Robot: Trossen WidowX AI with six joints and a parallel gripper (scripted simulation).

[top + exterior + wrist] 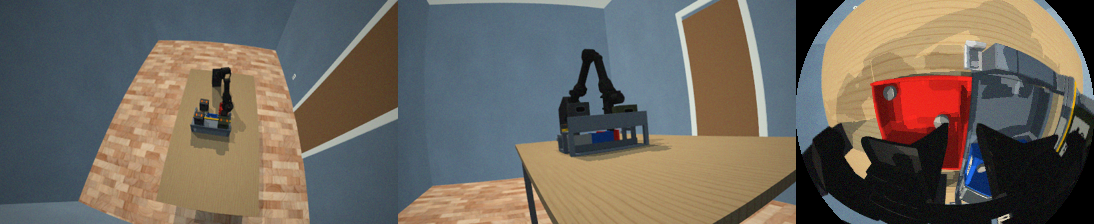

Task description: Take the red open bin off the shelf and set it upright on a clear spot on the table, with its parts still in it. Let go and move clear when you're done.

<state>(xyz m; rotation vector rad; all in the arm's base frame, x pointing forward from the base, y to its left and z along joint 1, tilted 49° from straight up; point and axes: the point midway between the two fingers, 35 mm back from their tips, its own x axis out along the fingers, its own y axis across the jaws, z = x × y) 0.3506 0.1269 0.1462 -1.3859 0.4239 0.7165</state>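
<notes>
Right now the red bin is 6 cm behind my hand, 5 cm below it and 1 cm to the right of it. Also, from my hand: blue bin (12 cm ahead, 9 cm to the right, 5 cm below); grey bin (20 cm to the right, 14 cm ahead, 5 cm below).
</notes>
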